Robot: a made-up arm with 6 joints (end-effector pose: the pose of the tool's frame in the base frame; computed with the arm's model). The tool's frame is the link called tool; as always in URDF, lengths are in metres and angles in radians. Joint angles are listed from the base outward.
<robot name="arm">
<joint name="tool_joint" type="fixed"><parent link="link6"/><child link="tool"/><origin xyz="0 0 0" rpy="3.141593 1.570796 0"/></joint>
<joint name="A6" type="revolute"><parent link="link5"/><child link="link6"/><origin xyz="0 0 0.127" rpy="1.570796 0 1.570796"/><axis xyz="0 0 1"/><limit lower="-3.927" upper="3.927"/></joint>
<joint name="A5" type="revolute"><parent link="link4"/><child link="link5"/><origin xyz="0 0 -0.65" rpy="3.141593 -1.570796 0"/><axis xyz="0 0 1"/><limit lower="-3.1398" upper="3.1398"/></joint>
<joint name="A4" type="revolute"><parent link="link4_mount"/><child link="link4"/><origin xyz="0 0 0" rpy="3.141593 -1.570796 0"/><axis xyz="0 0 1"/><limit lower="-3.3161" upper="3.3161"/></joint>
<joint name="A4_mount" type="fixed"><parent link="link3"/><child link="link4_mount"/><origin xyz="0 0 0" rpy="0 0 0"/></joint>
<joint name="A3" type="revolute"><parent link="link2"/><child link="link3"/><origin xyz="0 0.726 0" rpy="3.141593 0 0"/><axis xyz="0 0 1"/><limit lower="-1.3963" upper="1.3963"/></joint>
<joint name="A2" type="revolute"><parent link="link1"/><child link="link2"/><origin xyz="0 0 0" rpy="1.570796 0 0"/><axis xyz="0 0 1"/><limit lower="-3.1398" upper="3.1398"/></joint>
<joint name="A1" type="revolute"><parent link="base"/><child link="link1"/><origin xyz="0 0 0.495" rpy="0 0 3.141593"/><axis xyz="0 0 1"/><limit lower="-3.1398" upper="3.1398"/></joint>
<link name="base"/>
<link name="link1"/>
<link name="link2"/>
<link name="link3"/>
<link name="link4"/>
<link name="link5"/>
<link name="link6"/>
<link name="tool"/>
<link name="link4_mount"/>
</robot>
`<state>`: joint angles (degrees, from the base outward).
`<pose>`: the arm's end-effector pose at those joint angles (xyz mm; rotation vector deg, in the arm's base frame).
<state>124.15 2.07 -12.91 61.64 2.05 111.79</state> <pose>-333.5 599.1 1160.5 78.17 150.63 -18.75</pose>
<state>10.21 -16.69 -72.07 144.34 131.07 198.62</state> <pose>199.9 140.9 697.6 -28.99 -162.17 -58.95</pose>
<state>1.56 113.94 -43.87 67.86 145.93 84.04</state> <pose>107.4 -45.0 -154.0 -21.66 -13.44 31.09</pose>
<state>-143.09 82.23 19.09 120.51 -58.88 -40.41</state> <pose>-849.3 -718.6 62.7 28.82 143.89 -93.39</pose>
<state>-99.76 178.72 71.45 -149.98 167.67 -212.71</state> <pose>148.6 215.3 -832.7 -24.02 -91.32 -36.01</pose>
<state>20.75 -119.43 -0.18 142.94 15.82 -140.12</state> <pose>-986.7 -265.4 668.0 7.94 -107.44 17.25</pose>
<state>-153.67 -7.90 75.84 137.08 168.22 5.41</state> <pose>144.2 -32.4 1869.7 -64.21 79.89 51.77</pose>
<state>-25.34 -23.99 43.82 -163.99 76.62 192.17</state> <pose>36.7 117.7 1746.9 -14.53 14.07 -39.37</pose>
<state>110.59 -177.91 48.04 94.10 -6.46 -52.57</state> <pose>127.7 -365.8 -785.8 142.72 -59.01 -80.34</pose>
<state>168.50 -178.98 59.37 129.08 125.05 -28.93</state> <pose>248.7 -132.3 -835.9 14.83 -76.90 -46.46</pose>
